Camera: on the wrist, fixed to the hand. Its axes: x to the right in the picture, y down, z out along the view.
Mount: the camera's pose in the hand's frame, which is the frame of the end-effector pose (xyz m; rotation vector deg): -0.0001 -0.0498 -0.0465 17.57 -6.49 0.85
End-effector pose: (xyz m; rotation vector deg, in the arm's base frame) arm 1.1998 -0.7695 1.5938 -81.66 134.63 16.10
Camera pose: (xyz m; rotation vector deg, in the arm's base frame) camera 1.2339 -0.8093 1.6373 -69.53 126.02 0.15
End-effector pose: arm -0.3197 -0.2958 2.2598 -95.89 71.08 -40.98
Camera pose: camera -0.3383 -0.3064 2.3245 -81.97 57.70 -42.96
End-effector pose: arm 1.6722 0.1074 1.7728 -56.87 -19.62 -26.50
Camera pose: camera 1.6493 0.0444 1.7849 -41.43 -28.18 -18.84
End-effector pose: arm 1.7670 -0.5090 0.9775 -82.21 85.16 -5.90
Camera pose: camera 1.7697 -0.5490 1.0326 -66.65 75.88 -13.00
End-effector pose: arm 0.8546 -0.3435 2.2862 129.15 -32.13 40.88
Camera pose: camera 0.8676 -0.2767 2.2901 148.41 -31.68 41.41
